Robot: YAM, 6 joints.
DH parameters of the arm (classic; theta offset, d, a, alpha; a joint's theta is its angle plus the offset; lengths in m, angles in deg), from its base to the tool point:
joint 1: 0 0.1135 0.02 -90
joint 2: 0 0 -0.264 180
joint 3: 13.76 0 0.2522 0
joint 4: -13.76 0 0.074 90
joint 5: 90 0 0 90
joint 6: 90 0.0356 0 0
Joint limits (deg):
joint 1: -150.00..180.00
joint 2: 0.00..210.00
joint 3: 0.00..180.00
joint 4: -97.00..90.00
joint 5: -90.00..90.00
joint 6: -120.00..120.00
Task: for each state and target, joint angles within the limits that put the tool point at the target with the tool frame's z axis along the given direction. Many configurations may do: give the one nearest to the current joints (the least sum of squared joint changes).
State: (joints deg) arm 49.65 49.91 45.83 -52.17 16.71 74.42
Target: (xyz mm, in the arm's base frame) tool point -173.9 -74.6 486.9 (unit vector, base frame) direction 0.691 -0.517 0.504
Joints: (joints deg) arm 15.80 11.54 92.56 -37.13 43.32 74.42
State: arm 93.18 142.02 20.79 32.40 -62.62 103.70
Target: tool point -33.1 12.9 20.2 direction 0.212 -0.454 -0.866
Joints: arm 144.44 104.33 0.10 -12.52 -14.24 103.70
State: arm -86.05 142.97 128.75 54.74 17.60 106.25
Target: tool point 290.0 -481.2 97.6 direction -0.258 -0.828 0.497
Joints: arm -56.48 167.45 119.78 89.88 42.27 106.25
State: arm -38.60 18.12 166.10 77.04 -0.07 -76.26
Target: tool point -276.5 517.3 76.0 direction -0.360 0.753 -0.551
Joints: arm -61.74 5.12 171.51 47.07 -2.26 -76.26
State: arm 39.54 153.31 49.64 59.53 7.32 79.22
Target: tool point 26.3 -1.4 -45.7 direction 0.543 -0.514 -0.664
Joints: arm 67.59 176.04 2.02 62.03 44.26 79.22
